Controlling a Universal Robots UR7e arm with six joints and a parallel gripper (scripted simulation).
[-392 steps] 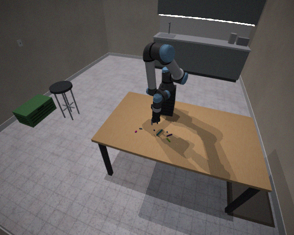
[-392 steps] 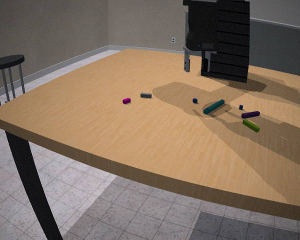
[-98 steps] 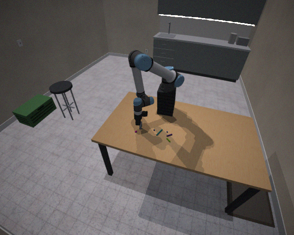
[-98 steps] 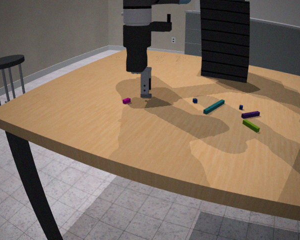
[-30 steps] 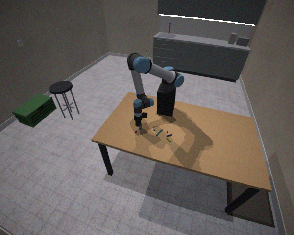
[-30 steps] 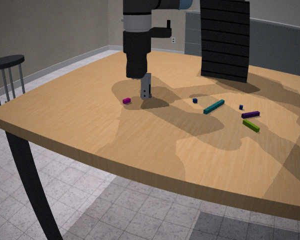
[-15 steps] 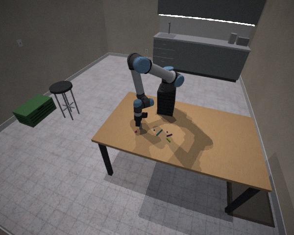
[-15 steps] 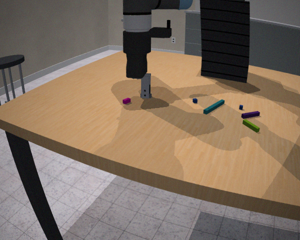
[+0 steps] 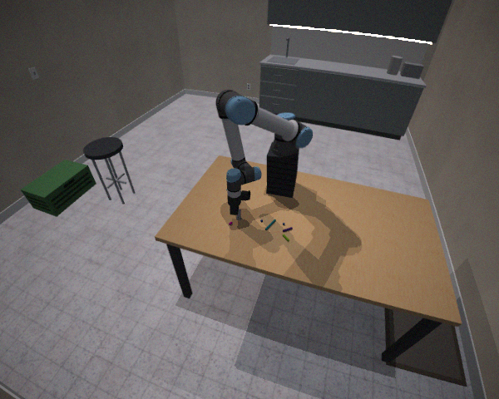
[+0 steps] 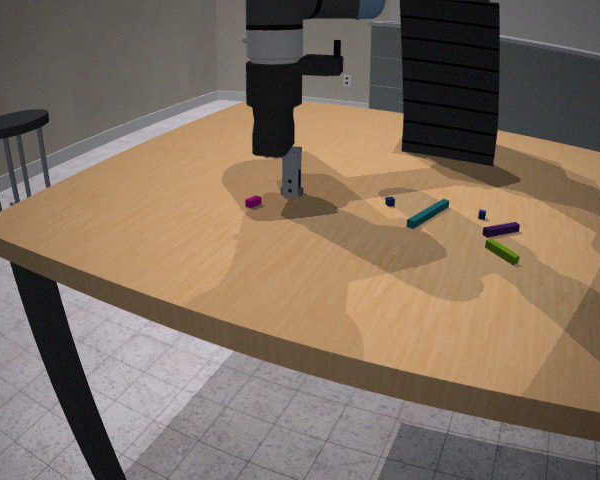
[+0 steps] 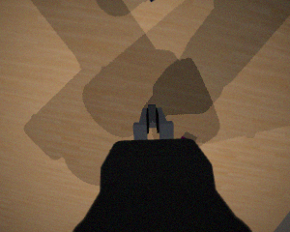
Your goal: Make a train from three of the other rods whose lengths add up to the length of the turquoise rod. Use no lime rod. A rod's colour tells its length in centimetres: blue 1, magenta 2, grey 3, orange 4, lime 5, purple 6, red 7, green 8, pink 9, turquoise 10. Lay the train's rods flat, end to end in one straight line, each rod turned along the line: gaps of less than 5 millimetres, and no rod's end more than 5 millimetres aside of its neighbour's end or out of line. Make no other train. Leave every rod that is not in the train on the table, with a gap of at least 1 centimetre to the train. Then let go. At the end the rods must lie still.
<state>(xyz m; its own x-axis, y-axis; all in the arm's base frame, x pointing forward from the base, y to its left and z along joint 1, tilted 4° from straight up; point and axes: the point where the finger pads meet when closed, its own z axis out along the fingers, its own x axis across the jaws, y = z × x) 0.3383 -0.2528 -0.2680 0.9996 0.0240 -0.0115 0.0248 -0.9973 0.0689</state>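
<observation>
The magenta rod lies 5 cm ahead of my hand, 4 cm to the right of it and 1 cm below it. Round my hand: turquoise rod: 3 cm ahead, 19 cm to the left, 1 cm below; grey rod: 1 cm below; purple rod: 5 cm ahead, 29 cm to the left, 1 cm below.
</observation>
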